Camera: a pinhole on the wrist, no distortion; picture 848 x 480 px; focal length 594.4 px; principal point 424.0 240.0 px. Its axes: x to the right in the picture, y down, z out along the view. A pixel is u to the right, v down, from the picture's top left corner.
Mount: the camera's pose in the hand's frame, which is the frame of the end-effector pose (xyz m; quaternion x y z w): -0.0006 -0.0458 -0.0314 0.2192 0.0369 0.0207 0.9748
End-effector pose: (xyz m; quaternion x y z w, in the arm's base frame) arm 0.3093 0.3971 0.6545 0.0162 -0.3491 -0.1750 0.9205
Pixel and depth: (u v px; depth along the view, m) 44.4 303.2 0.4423
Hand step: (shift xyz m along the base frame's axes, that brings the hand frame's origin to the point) -0.4991 -0.0749 0.1170
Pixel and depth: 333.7 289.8 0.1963
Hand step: -0.1465 -0.0898 0.0896
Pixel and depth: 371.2 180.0 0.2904
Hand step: -0.2050 -0.1642 0.1345
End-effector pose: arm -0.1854 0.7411 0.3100 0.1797 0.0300 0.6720 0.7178
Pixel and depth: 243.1 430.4 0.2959
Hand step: 0.1607 -0.1312 0.2220
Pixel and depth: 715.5 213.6 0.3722
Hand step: 0.3006 0.1378 0.2462
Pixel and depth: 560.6 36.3 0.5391
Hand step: 0.5359 0.0728 0.2471
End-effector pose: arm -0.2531 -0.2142 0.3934 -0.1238 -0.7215 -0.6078 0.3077
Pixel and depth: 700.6 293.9 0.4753
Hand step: -0.4272 0.2871 -0.0335
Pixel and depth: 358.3 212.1 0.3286
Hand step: -0.1803 0.2036 -0.1861
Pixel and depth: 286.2 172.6 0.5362
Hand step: -0.2509 0.3514 -0.3476
